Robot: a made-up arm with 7 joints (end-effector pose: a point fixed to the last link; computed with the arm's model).
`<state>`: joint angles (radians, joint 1 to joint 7).
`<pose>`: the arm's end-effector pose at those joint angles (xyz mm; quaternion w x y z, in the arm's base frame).
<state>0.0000 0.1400 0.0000 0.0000 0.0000 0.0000 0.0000</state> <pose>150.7 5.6 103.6 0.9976 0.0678 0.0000 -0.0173</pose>
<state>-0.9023 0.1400 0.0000 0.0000 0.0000 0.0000 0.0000</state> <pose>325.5 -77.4 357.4 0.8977 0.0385 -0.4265 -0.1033</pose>
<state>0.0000 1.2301 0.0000 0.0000 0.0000 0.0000 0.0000</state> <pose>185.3 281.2 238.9 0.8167 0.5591 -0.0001 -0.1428</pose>
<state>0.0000 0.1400 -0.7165 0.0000 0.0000 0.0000 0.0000</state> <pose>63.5 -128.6 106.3 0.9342 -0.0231 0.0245 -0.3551</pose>
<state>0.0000 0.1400 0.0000 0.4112 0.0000 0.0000 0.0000</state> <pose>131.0 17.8 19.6 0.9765 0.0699 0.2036 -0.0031</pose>
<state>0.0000 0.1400 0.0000 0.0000 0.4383 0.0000 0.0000</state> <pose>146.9 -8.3 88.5 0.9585 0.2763 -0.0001 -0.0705</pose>
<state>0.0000 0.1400 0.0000 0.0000 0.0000 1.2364 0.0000</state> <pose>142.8 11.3 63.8 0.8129 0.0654 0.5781 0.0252</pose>
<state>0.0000 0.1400 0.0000 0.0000 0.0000 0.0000 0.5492</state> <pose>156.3 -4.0 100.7 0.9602 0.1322 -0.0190 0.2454</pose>
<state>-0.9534 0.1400 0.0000 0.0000 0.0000 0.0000 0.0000</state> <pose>327.5 -82.5 375.3 0.8863 0.0365 -0.4489 -0.1077</pose>
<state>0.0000 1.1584 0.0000 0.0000 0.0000 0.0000 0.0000</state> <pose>180.9 269.3 221.7 0.8369 0.5303 -0.0001 -0.1354</pose>
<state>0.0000 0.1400 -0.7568 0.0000 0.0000 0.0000 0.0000</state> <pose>56.2 -134.0 107.4 0.9270 -0.0282 0.0258 -0.3731</pose>
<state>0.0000 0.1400 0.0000 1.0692 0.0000 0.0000 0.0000</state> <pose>35.7 34.5 -78.7 0.8584 0.0672 0.5082 0.0197</pose>
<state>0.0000 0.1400 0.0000 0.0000 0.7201 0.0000 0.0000</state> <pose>143.8 -13.1 76.4 0.9089 0.4040 -0.0001 -0.1032</pose>
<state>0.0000 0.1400 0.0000 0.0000 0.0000 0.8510 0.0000</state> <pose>150.6 9.5 74.7 0.9086 0.0689 0.4117 0.0122</pose>
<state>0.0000 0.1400 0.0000 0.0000 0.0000 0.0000 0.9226</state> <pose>162.7 -8.0 98.5 0.8933 0.1706 -0.0312 0.4147</pose>
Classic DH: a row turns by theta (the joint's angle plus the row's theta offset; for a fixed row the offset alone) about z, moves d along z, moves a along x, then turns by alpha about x. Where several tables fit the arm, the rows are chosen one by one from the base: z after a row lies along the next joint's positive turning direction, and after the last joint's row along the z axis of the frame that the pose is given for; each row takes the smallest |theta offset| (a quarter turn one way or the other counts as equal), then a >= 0, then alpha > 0; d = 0 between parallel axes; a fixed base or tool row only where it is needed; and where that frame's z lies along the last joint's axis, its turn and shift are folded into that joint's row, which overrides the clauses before.
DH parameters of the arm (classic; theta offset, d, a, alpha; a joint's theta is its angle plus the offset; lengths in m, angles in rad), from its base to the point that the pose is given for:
base (fixed): -0.071 0.4288 -0.0318 -1.3004
joint 1: -1.3111 0.0325 0.0189 -1.5708
joint 2: 1.2915 0.0337 0.018 1.5708
joint 3: 1.5708 -0.3386 0.0155 -1.5708
joint 4: -1.5708 -0.0237 0.0051 -1.5708
joint 5: 0 0.1804 0.0205 1.5708
joint 6: 1.5708 -0.0161 0.0479 1.5708
joint 7: 1.5708 -0.0574 -0.0061 -0.2501
tool (fixed): -1.5706 0.0819 0 0

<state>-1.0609 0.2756 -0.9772 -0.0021 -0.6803 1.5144 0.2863</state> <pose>253.5 -173.9 252.7 0.7640 0.4209 0.3236 -0.3667</pose>
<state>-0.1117 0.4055 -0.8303 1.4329 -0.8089 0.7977 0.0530</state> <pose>-35.5 154.6 -89.6 0.4588 0.1374 0.8706 0.1121</pose>
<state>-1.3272 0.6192 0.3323 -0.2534 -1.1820 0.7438 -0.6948</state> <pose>285.2 107.3 578.1 0.6522 -0.1208 -0.4189 -0.6201</pose>
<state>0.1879 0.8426 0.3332 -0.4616 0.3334 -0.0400 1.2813</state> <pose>134.8 180.4 213.2 0.6006 0.4681 -0.4974 0.4156</pose>
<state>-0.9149 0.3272 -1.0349 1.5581 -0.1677 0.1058 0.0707</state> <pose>323.6 49.7 30.4 0.7765 0.5127 0.3331 -0.1523</pose>
